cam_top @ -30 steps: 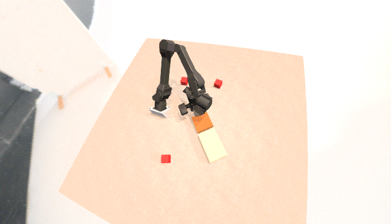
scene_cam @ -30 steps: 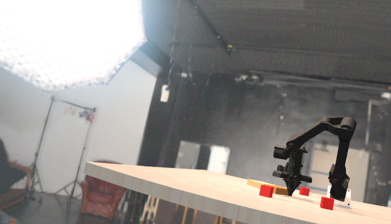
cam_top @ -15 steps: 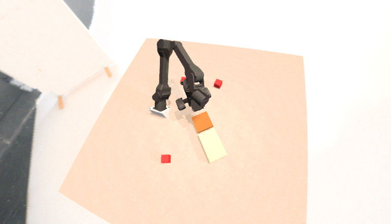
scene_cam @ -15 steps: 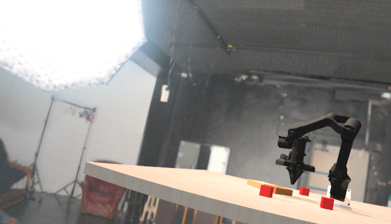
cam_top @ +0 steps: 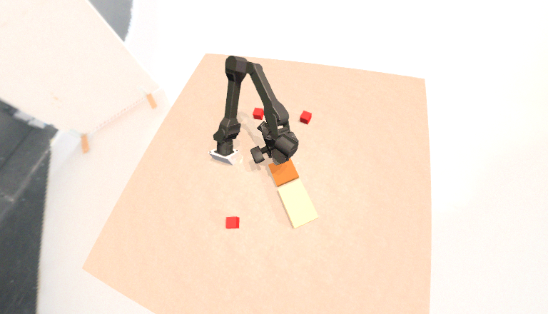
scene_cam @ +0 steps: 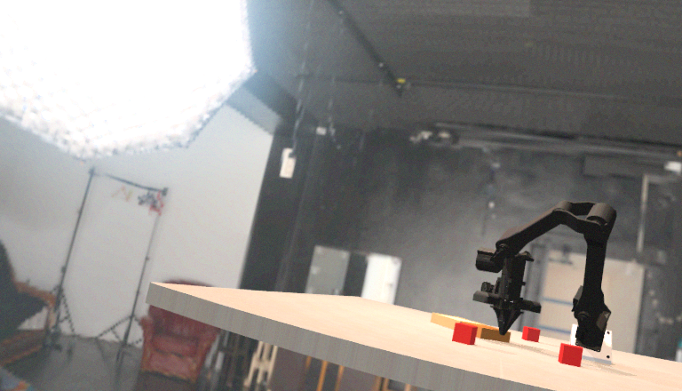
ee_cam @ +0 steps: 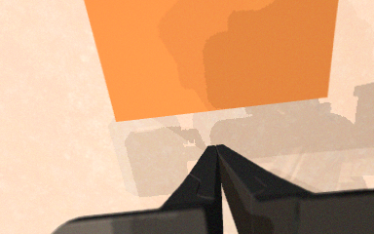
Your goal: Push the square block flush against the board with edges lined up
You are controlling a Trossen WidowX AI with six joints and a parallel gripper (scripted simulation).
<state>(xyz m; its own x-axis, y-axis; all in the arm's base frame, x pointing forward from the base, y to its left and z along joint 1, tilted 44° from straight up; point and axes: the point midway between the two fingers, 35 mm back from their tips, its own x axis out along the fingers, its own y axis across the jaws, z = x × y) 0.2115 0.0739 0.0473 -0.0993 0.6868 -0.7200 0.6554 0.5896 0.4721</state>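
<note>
Right now my gripper tip is 50 mm to the left of the orange square block, 50 mm short of it and 10 mm above it. Also, from my gripper tip: pale yellow board 160 mm ahead, 150 mm to the right, 10 mm below.
</note>
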